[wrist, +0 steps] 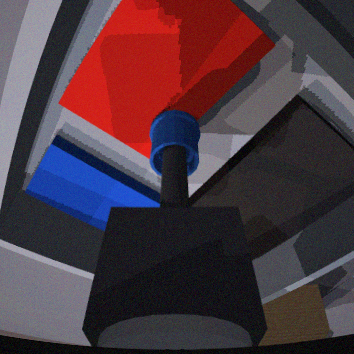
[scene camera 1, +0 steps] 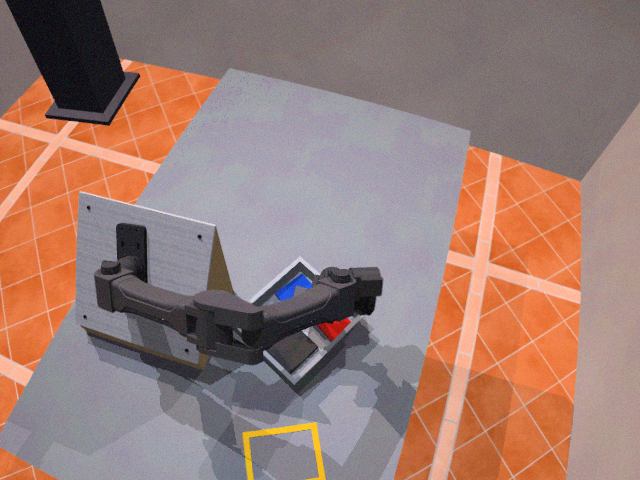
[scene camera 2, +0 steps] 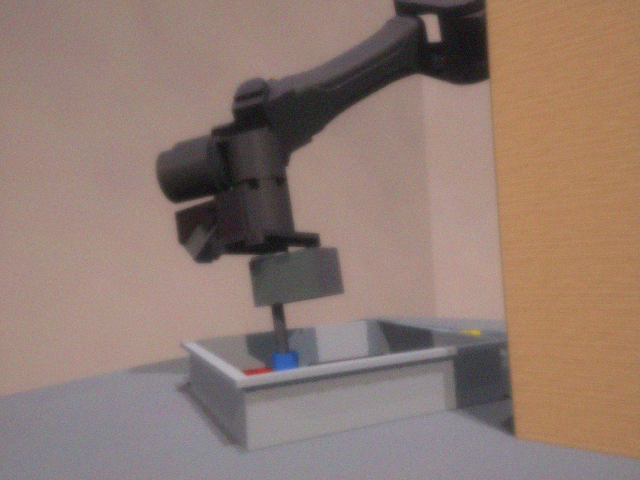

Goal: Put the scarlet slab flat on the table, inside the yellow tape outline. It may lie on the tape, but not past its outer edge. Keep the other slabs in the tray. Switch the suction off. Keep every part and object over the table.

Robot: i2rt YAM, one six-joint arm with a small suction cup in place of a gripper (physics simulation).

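Where they show: hand, its tool point: [wrist: 174, 131]; arm's base, origin of its link: [scene camera 1: 133, 267].
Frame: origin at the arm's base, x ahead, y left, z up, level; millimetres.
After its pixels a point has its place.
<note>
The scarlet slab [scene camera 1: 338, 330] @[x 469, y 25, z -194 mm] [scene camera 2: 254, 371] @[x 465, y 21, z -194 mm] [wrist: 125, 65] @[x 445, y 70, z -194 mm] lies flat in the tray [scene camera 1: 276, 279] @[x 294, y 114, z -157 mm] [scene camera 2: 336, 397] @[x 302, y 122, z -182 mm] [wrist: 15, 100] @[x 447, y 112, z -157 mm]. My blue suction cup [scene camera 2: 285, 360] [wrist: 175, 127] is down inside the tray and appears to rest on the scarlet slab, near one corner; the contact itself is hidden. In scene camera 1 the arm hides the cup. A blue slab [scene camera 1: 286, 290] @[x 321, y 106, z -193 mm] [wrist: 85, 180] @[x 364, y 109, z -194 mm] and a dark brown slab [scene camera 1: 290, 351] @[x 364, y -51, z -193 mm] [wrist: 300, 160] @[x 385, y -36, z -193 mm] also lie in the tray. The yellow tape outline [scene camera 1: 320, 454] @[x 478, y -275, z -205 mm] is at the bottom of scene camera 1, partly cut off.
The arm's tilted mounting board [scene camera 1: 170, 232] @[x 86, y 63, z 76 mm] [scene camera 2: 568, 232] @[x 140, y 89, z -69 mm] stands left of the tray in scene camera 1. The tray walls rise around the slabs and the cup. The table [scene camera 1: 361, 180] @[x 463, y 515, z -207 mm] ends at the tiled floor on the right. A black column [scene camera 1: 77, 56] stands at the back left.
</note>
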